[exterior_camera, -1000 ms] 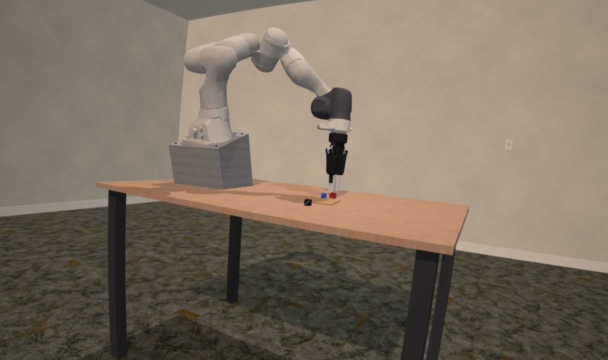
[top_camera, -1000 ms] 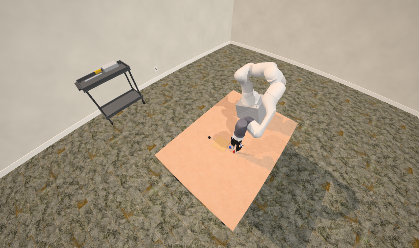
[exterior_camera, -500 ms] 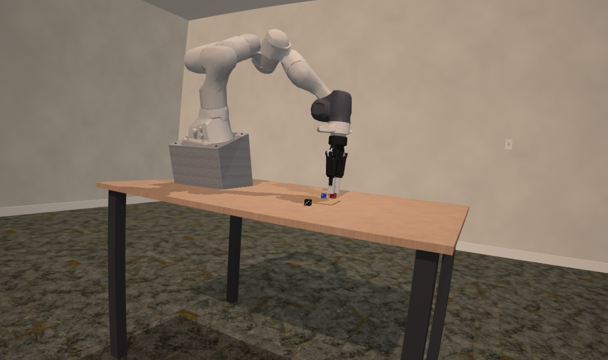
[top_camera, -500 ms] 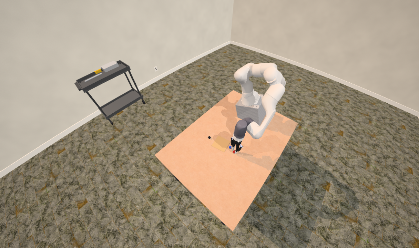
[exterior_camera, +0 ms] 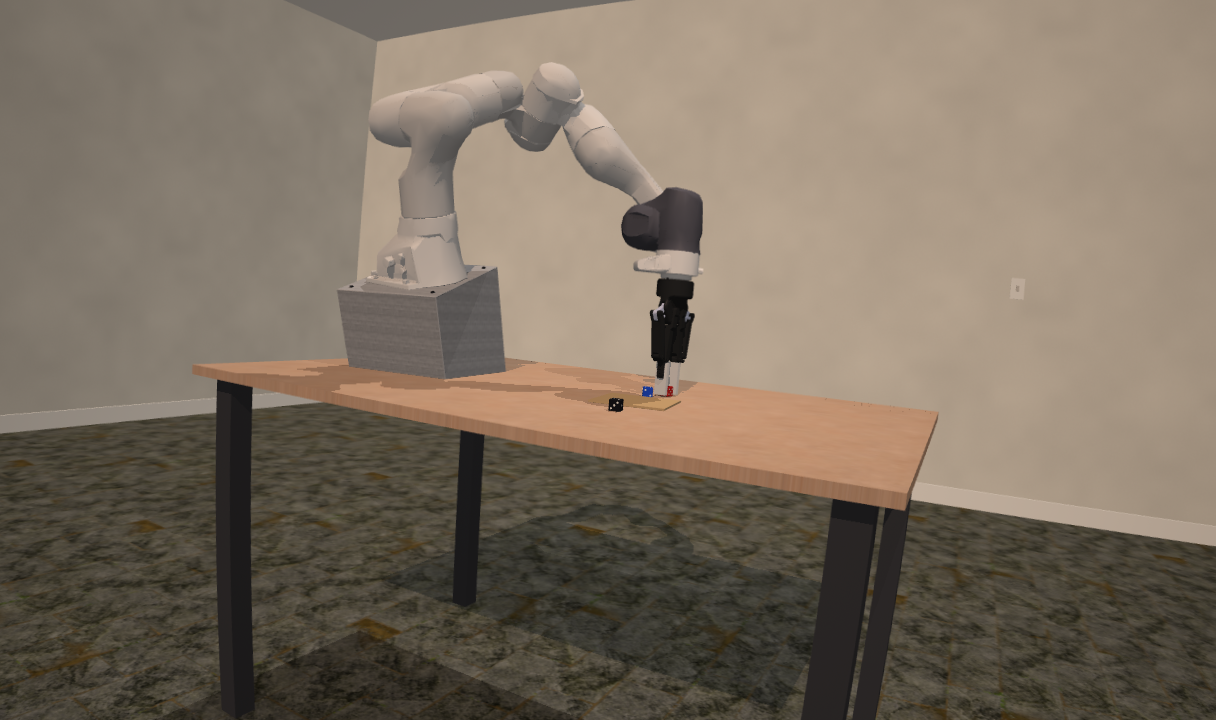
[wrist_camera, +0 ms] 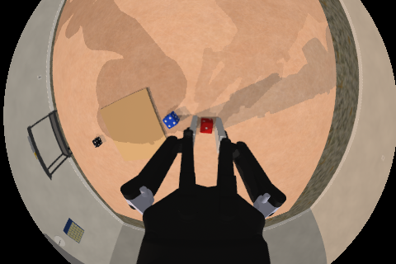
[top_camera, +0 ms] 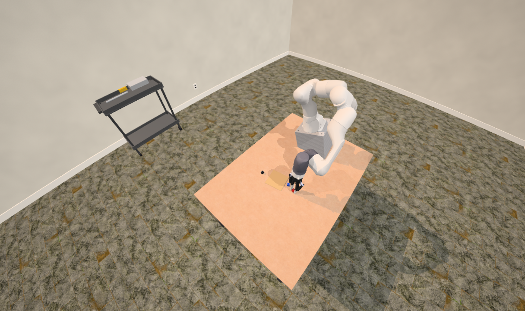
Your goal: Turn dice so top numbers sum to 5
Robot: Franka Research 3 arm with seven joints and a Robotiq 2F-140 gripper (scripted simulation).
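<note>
The red die is 30 mm below my hand. Also, from my hand: blue die: 60 mm to the right, 30 mm below, 20 mm behind; black die: 290 mm to the right, 30 mm below, 10 mm ahead; tan mat: 150 mm to the right, 30 mm below.
</note>
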